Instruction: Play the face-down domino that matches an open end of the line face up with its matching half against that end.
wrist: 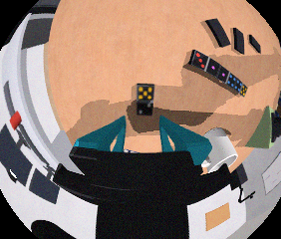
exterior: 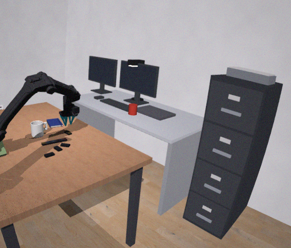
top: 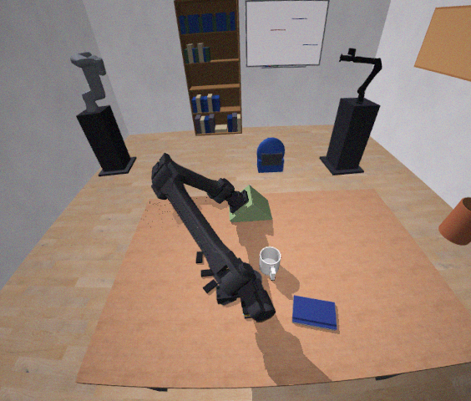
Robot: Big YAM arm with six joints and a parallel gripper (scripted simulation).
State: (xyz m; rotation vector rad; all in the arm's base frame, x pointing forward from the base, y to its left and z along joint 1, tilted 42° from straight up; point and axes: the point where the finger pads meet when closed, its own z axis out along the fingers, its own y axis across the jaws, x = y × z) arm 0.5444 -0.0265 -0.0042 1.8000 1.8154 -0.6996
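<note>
The domino lies 6 cm below my hand. The rest, counted from my hand: blue book (2 cm ahead, 23 cm to the left, 6 cm below).
</note>
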